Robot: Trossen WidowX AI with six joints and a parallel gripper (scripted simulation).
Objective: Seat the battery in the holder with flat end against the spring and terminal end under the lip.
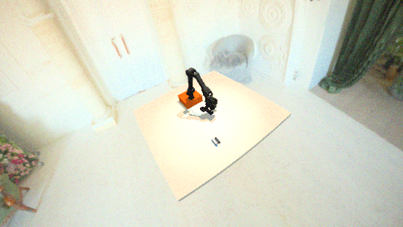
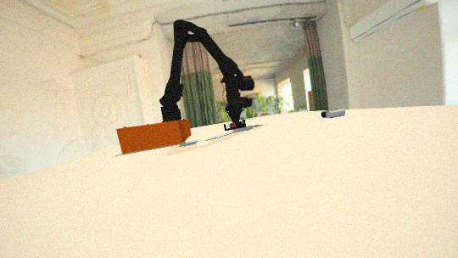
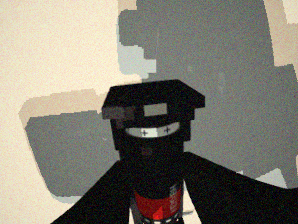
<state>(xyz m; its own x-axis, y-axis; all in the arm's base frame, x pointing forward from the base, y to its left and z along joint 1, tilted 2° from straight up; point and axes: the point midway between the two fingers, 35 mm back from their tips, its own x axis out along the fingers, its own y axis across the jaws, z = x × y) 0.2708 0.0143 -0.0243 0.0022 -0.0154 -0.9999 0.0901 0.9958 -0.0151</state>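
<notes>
My gripper tip is 1 cm below the battery.
</notes>
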